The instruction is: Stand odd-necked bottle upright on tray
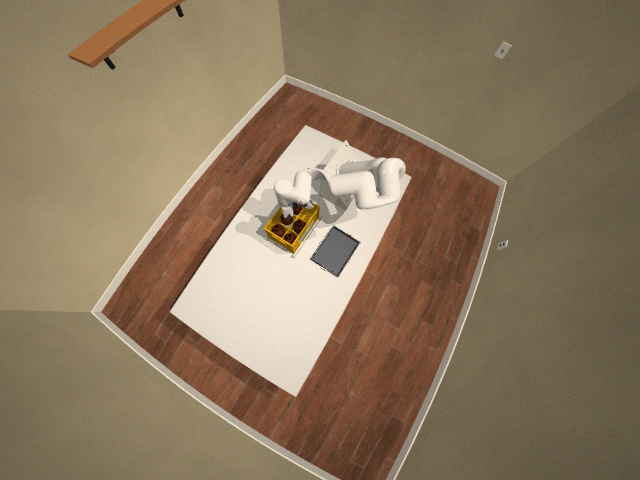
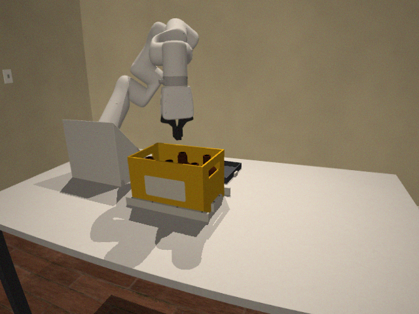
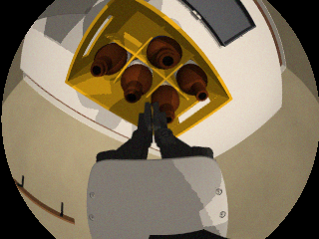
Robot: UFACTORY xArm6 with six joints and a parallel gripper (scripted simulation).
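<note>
The yellow crate lies 160 mm below my hand, 10 mm to the left of it and 10 mm behind it. Round my hand: dark grey tray 300 mm to the left, 230 mm below, 10 mm behind; then glass bottle 160 mm below, 70 mm ahead, 40 mm to the right.
</note>
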